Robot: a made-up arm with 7 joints. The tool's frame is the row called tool.
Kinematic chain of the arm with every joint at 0, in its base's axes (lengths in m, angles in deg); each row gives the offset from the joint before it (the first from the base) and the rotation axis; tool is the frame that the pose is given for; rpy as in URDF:
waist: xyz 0 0 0.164 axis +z
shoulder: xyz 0 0 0 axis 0 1 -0.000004
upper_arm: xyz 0 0 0.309 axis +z
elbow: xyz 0.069 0 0 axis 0 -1 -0.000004
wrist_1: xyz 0.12 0 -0.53 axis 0 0.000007 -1
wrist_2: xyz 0 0 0 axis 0 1 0.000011
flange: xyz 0.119 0 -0.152 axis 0 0.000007 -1
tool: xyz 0 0 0 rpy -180 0 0
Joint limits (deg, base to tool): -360..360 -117.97..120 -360..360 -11..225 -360..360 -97..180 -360..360
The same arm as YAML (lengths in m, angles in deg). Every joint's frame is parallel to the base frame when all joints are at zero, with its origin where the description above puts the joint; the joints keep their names.
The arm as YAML. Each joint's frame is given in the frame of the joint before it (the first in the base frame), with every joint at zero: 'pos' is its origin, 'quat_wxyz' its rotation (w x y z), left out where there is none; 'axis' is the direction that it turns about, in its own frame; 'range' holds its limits. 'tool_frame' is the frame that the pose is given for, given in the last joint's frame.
length_unit: m
angle_unit: deg
joints:
  - joint: waist
    pos: [0.0, 0.0, 0.164]
    axis: [0.0, 0.0, 1.0]
    range: [-360.0, 360.0]
  - joint: shoulder
    pos: [0.0, 0.0, 0.0]
    axis: [0.0, 1.0, 0.0]
    range: [-117.97, 120.0]
  - joint: upper_arm
    pos: [0.0, 0.0, 0.309]
    axis: [0.0, 0.0, 1.0]
    range: [-360.0, 360.0]
  - joint: elbow
    pos: [0.069, 0.0, 0.0]
    axis: [0.0, -1.0, 0.0]
    range: [-11.0, 225.0]
  - joint: wrist_1
    pos: [0.12, 0.0, -0.53]
    axis: [0.0, 0.0, -1.0]
    range: [-360.0, 360.0]
  - joint: wrist_2
    pos: [0.0, 0.0, 0.0]
    axis: [0.0, 1.0, 0.0]
    range: [-97.0, 180.0]
  - joint: flange
    pos: [0.119, 0.0, -0.152]
    axis: [0.0, 0.0, -1.0]
    range: [-360.0, 360.0]
tool_frame:
  pos: [0.0, 0.0, 0.0]
  quat_wxyz: [0.0, 1.0, 0.0, 0.0]

